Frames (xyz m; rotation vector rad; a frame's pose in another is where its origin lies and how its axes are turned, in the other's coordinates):
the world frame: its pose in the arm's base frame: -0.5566 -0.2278 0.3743 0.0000 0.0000 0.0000
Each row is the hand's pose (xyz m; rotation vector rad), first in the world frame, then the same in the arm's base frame.
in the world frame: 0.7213 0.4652 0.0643 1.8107 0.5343 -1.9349
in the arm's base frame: 0.1647 0.2374 0.4386 1.8107 0.5343 -1.9349
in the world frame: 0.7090 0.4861 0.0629 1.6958 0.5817 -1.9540
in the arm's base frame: 0.1524 0.2583 0.4372 1.6958 0.5817 -1.9540
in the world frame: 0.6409 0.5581 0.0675 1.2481 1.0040 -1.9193
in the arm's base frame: 0.0843 0.3303 0.4418 1.2481 1.0040 -1.9193
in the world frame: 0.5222 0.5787 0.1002 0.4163 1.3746 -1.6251
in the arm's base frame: -0.0344 0.3509 0.4745 0.4163 1.3746 -1.6251
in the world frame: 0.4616 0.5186 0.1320 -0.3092 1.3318 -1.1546
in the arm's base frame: -0.0950 0.2908 0.5063 -0.3092 1.3318 -1.1546
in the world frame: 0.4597 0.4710 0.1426 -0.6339 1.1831 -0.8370
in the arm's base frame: -0.0969 0.2432 0.5169 -0.6339 1.1831 -0.8370
